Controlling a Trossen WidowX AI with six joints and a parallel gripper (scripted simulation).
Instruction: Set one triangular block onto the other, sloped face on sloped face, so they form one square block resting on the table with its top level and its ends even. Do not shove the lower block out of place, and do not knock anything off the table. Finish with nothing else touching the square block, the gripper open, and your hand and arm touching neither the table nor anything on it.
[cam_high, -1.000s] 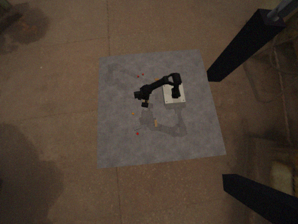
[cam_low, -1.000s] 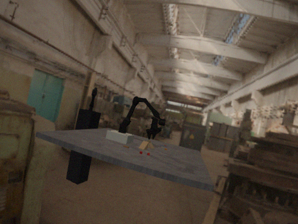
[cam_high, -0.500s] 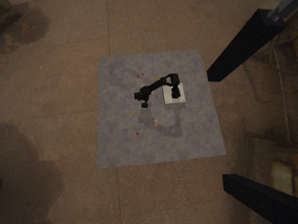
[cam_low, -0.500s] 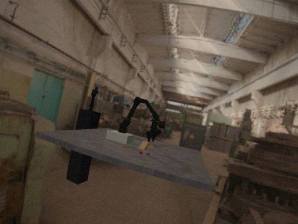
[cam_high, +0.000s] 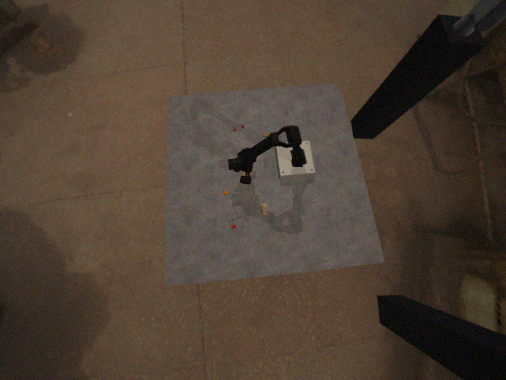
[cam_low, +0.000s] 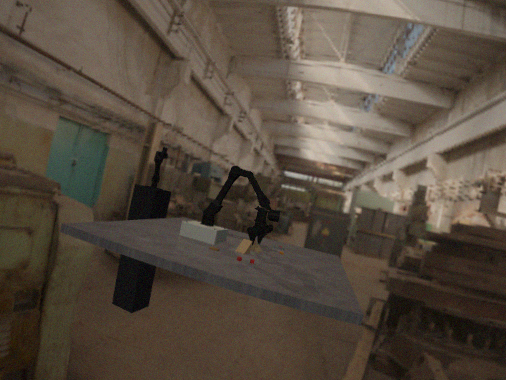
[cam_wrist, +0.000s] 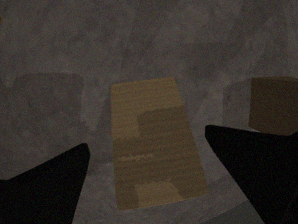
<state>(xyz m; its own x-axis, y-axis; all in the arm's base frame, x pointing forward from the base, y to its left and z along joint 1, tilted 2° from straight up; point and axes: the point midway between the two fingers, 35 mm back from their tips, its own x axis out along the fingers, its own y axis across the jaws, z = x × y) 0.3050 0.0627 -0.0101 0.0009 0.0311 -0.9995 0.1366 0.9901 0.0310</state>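
My gripper tip is now 10 mm past the tan triangular block and 20 mm above it. Also, from my gripper tip: orange bit 140 mm ahead, 120 mm to the left, 30 mm below.
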